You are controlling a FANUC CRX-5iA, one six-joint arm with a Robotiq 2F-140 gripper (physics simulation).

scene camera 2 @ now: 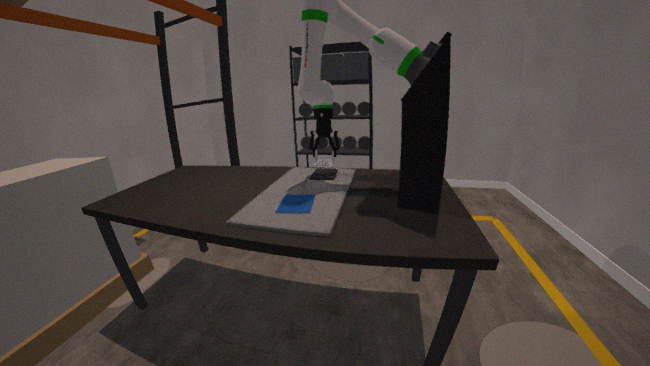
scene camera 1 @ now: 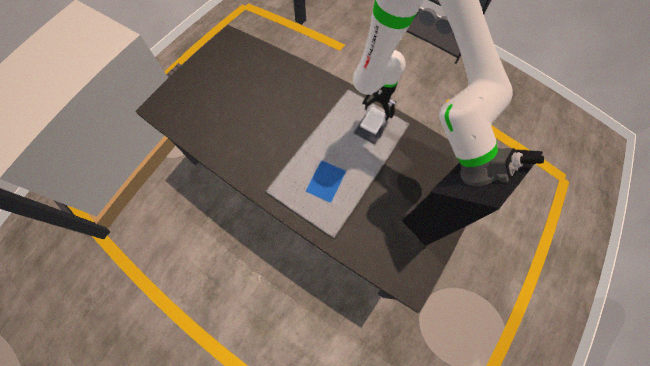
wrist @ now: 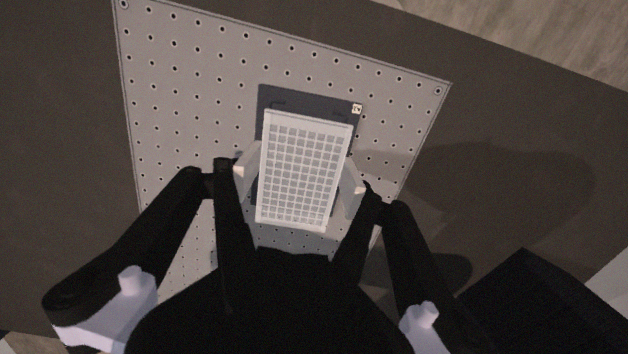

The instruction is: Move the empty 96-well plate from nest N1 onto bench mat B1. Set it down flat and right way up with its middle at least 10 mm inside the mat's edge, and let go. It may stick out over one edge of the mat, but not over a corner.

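Frame: origin at the arm's base, x left, y back, z up, level; metres.
Where they show: gripper, fingertip midpoint: (scene camera 2: 324,163) (scene camera 1: 375,118) (wrist: 301,162); arm's base, link origin: (scene camera 2: 426,74) (scene camera 1: 484,171).
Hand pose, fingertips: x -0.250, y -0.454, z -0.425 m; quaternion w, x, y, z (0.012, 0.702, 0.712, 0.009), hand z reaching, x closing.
Each offset is from my fingertips to the centre of the thing. Level surfaces: height alone.
The white 96-well plate {dx +0.016, dy +0.000, dz +0.005 m} (scene camera 1: 373,120) (scene camera 2: 324,162) (wrist: 303,172) is held level, wells up, between the pads of my gripper (wrist: 301,162), which is shut on its long sides. It hangs a little above the dark nest N1 {dx +0.016, dy -0.001, dz -0.050 m} (scene camera 1: 369,134) (scene camera 2: 324,174) (wrist: 307,99), with a gap showing between them in the scene camera 2 view. The blue bench mat B1 {dz -0.055 m} (scene camera 1: 325,181) (scene camera 2: 295,204) lies flat on the same pale board, nearer the board's front end. The arm's shadow falls on part of the mat. The mat does not show in the wrist view.
The pale perforated board {dz -0.057 m} (scene camera 1: 325,220) (scene camera 2: 320,227) (wrist: 190,110) lies on the dark table {dz -0.071 m} (scene camera 1: 215,75) (scene camera 2: 190,200). The black arm pedestal (scene camera 1: 440,215) (scene camera 2: 425,145) rises right of the board. A large grey box (scene camera 1: 80,125) (scene camera 2: 55,235) stands beyond the table's left side.
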